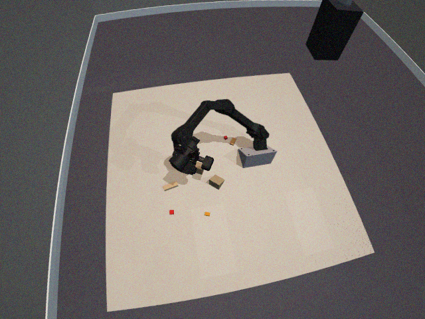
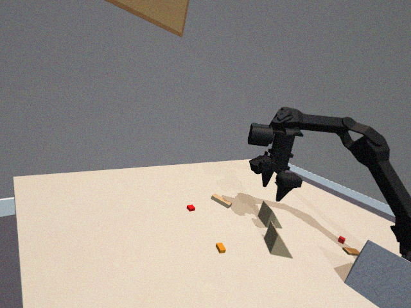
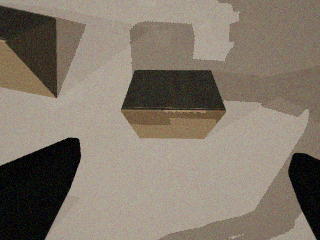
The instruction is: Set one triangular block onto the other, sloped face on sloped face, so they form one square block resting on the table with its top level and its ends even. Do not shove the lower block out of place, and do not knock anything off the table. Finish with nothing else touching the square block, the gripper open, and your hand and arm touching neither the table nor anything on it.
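The red cube is 21 cm to the right of my gripper tip, 19 cm behind it and 10 cm below it. The rest, counted from my gripper tip: small tan piece: 23 cm behind, 18 cm to the right, 10 cm below; then orange piece: 23 cm to the left, 10 cm below, 4 cm behind; then flat tan bar: 14 cm ahead, 10 cm below, 6 cm to the left.
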